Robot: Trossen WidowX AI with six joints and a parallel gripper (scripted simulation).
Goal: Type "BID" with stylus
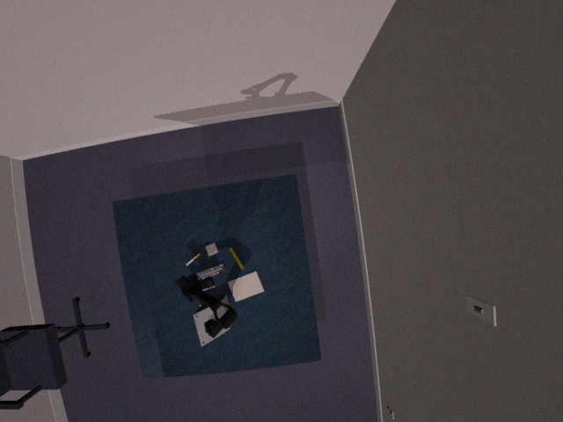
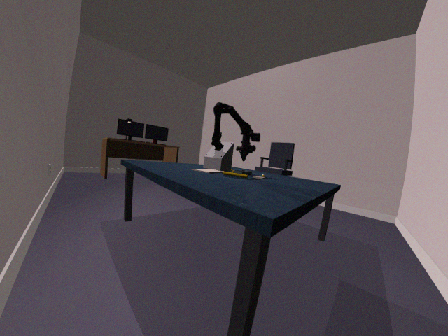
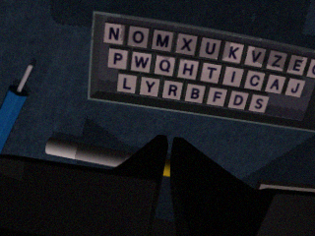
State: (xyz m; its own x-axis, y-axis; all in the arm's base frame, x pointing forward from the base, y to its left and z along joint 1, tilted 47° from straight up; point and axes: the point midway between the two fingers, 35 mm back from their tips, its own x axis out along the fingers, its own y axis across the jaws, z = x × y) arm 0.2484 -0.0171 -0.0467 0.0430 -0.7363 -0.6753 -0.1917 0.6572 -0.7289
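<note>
My gripper tip is 13 cm to the right of the blue stylus, 9 cm above it and 5 cm past it. Round my gripper tip: I key 8 cm below, 4 cm to the right, 3 cm ahead; then grey stylus tip 12 cm to the left, 9 cm below, 2 cm behind; then D key 8 cm below, 6 cm to the right, 2 cm ahead.
</note>
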